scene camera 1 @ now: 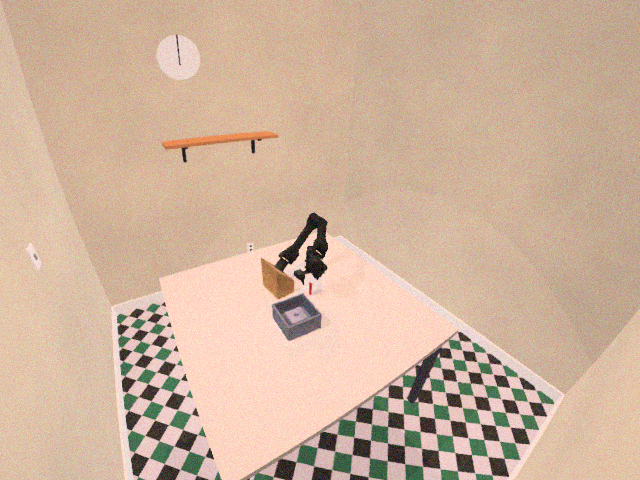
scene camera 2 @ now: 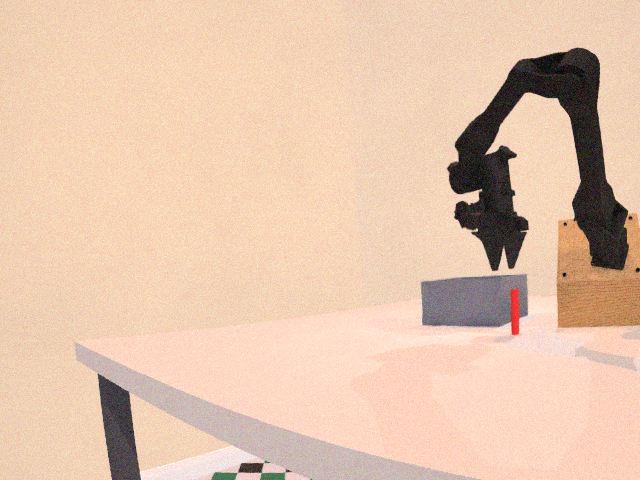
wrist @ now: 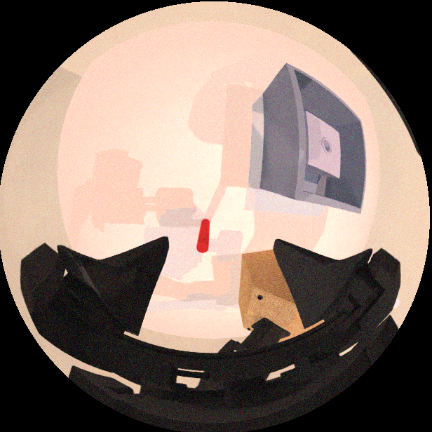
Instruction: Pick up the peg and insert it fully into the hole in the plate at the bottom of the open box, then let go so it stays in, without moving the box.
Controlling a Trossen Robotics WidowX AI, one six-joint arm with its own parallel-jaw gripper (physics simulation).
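Places are measured from the arm's base along level axes (x ahead, y left, z up), in millimetres.
Pixels of known places: gripper, between the fingertips: (scene camera 1: pixel 310 282) (scene camera 2: pixel 503 269); arm's base, origin of its link: (scene camera 1: pixel 278 268) (scene camera 2: pixel 610 255).
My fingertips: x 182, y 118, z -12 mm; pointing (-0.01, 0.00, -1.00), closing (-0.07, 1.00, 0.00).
Ahead of a thing's pixels: the offset from my fingertips to its top centre. "spot": to the spot under its first point. Level surfaces: height alone.
The red peg {17 mm left, 28 mm back, 36 mm down} (scene camera 1: pixel 310 288) (scene camera 2: pixel 514 312) (wrist: pixel 203 236) stands upright on the table, near the box. My gripper (scene camera 1: pixel 309 279) (scene camera 2: pixel 503 268) (wrist: pixel 223 244) is open and empty, with its fingers pointing down. In the second scene view its tips are above the level of the peg's top and a little left of it. In the wrist view the peg shows between the fingertips, left of their middle. The grey open box {157 mm right, 141 mm ahead, 18 mm down} (scene camera 1: pixel 305 330) (scene camera 2: pixel 460 302) (wrist: pixel 282 150) holds a pale plate {157 mm right, 141 mm ahead, 55 mm down} (scene camera 1: pixel 302 316) (wrist: pixel 320 130) with a round hole {spot: 151 mm right, 132 mm ahead, 66 mm down} (scene camera 1: pixel 296 314) (wrist: pixel 326 145) at its middle. The second scene view hides the plate.
A wooden block (scene camera 1: pixel 277 280) (scene camera 2: pixel 594 304) (wrist: pixel 265 280) stands upright beside the arm's base, near the box and the peg. The table {116 mm down} (scene camera 1: pixel 258 387) (scene camera 2: pixel 289 372) bears them all. An orange shelf (scene camera 1: pixel 222 139) is on the wall behind.
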